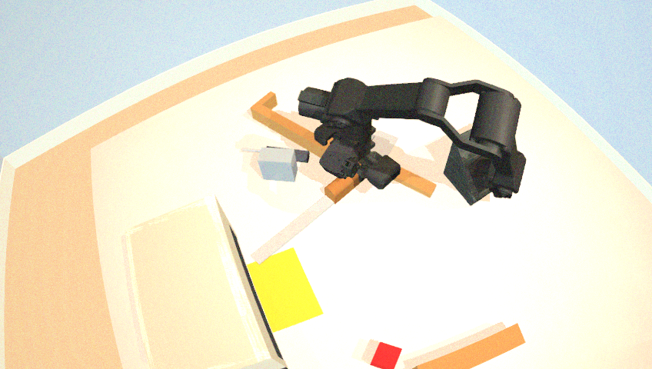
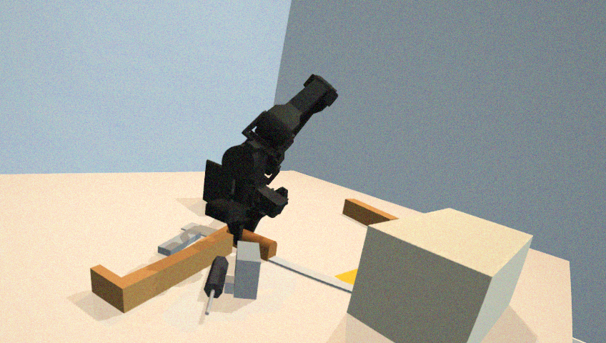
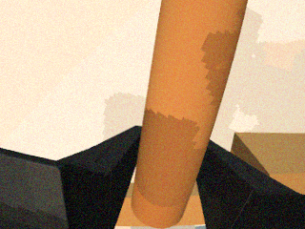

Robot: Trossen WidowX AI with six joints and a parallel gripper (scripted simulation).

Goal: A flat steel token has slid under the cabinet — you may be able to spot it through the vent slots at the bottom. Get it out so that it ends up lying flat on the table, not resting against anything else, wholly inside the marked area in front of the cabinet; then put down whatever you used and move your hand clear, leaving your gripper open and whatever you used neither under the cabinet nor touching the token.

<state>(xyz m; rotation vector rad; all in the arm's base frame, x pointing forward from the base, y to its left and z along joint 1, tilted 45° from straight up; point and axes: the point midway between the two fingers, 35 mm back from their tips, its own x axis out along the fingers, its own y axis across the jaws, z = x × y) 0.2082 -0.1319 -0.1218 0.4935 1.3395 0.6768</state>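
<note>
My gripper tip is now 5 cm past the long orange bar and 1 cm to the left of it. The rest, counted from my gripper tip: dark-handled pin tool 12 cm ahead, 17 cm to the right; then small grey cube 12 cm ahead, 14 cm to the right; then grey block 13 cm ahead, 11 cm to the right, 3 cm above.
</note>
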